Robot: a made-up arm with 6 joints.
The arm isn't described. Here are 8 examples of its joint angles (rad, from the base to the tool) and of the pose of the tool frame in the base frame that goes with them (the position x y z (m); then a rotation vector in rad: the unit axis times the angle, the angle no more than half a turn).
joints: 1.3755 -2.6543 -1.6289 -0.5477 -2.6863 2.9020
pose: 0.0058 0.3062 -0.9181 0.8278 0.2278 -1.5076
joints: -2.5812 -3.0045 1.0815 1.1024 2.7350 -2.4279
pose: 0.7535 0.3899 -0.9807 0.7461 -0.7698 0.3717
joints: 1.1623 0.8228 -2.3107 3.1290 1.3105 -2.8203
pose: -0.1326 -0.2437 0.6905 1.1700 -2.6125 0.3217
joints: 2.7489 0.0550 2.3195 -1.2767 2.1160 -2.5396
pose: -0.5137 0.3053 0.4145 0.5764 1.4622 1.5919
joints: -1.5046 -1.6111 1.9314 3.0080 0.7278 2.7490
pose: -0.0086 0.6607 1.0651 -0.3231 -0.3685 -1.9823
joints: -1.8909 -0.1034 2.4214 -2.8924 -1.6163 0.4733
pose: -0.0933 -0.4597 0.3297 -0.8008 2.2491 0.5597
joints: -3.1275 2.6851 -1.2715 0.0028 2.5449 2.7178
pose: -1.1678 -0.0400 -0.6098 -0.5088 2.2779 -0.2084
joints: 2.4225 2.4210 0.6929 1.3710 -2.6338 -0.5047
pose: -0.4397 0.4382 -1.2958 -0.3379 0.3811 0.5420
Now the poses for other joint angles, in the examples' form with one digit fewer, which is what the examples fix.
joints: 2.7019 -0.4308 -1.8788 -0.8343 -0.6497 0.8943
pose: 0.930 -0.529 0.238 2.454 -0.895 0.389
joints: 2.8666 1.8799 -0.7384 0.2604 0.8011 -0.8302
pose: -1.719 0.435 0.192 -2.236 -0.573 1.531
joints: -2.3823 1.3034 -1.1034 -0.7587 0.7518 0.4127
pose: -0.836 -0.739 1.323 1.248 -0.074 -2.529
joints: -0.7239 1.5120 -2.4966 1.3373 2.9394 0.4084
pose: 0.228 -0.136 0.614 -0.341 2.170 -0.766
